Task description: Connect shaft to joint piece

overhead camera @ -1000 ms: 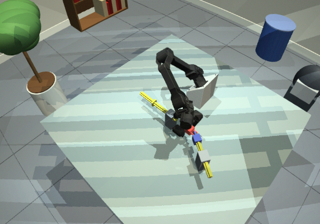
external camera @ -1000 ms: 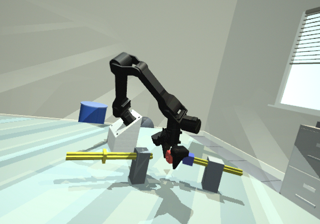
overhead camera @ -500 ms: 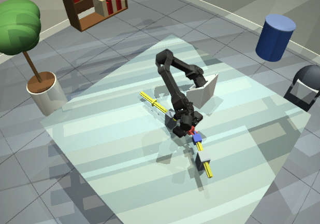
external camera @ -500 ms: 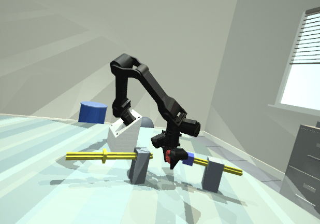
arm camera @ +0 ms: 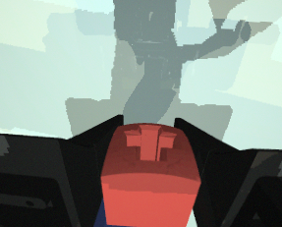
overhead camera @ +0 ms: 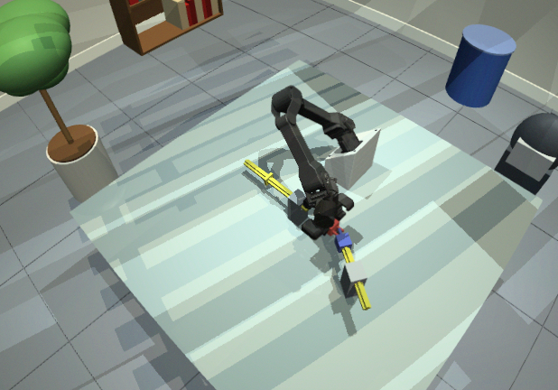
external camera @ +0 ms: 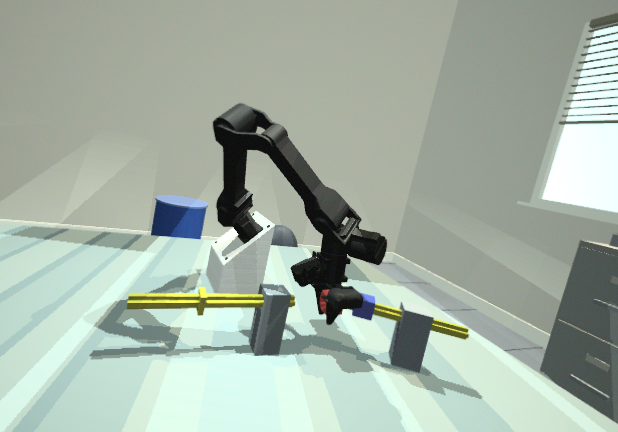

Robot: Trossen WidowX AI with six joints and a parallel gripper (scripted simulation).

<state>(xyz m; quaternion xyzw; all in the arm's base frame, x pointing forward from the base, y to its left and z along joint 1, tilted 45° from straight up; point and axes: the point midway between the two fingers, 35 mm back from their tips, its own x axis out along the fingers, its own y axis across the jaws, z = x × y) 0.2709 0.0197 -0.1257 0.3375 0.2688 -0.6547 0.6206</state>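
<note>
Right now the red joint piece is 10 mm to the left of my gripper tip and 40 mm above it.
</note>
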